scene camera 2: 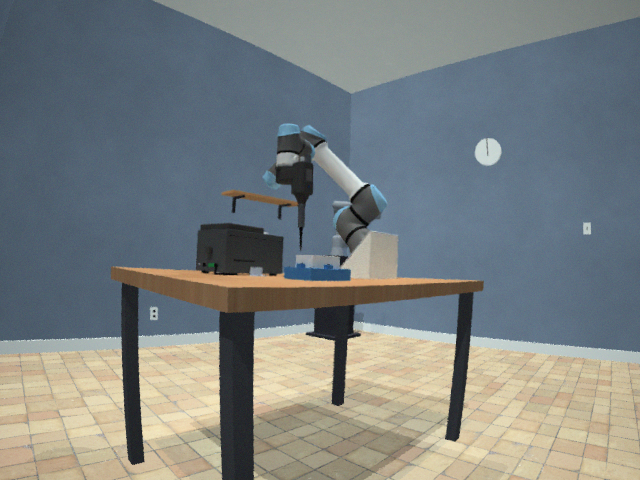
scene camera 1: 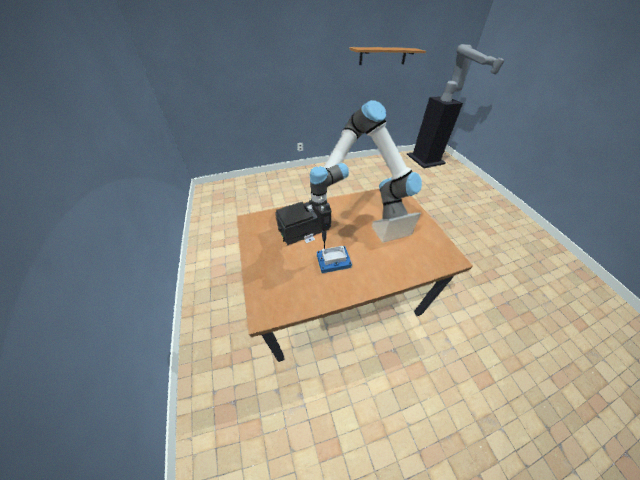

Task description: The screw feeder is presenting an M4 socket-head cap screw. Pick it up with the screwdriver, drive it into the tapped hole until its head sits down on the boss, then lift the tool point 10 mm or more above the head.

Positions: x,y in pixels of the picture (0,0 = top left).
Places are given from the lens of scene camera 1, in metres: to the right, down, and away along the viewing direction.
black screw feeder (scene camera 1: 313,228): -0.04, -0.07, 1.36
